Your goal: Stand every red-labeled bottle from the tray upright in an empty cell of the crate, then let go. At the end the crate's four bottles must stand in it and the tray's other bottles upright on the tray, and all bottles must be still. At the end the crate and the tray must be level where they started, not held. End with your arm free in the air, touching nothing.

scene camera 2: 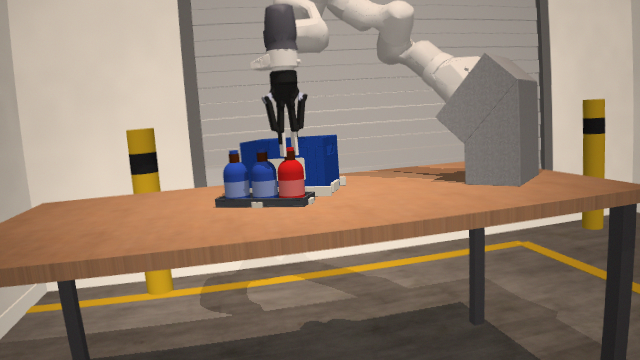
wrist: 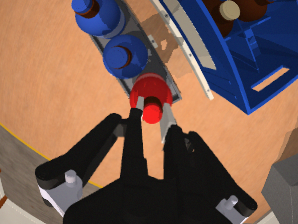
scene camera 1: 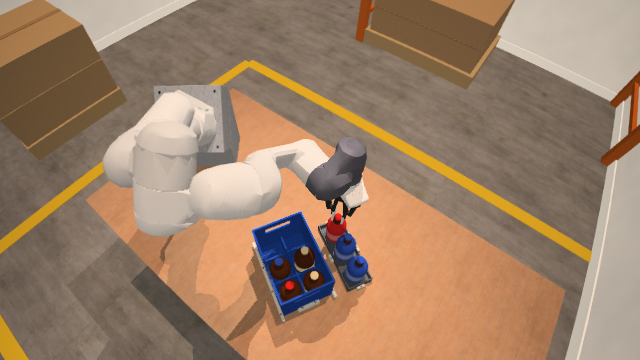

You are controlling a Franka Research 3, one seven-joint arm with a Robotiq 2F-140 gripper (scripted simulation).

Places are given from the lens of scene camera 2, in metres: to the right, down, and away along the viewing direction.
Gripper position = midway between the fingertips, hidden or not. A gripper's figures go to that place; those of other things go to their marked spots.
my gripper (scene camera 2: 289,155): -0.09, -0.07, 1.28
blue crate (scene camera 2: 318,156): -0.01, -0.07, 1.38
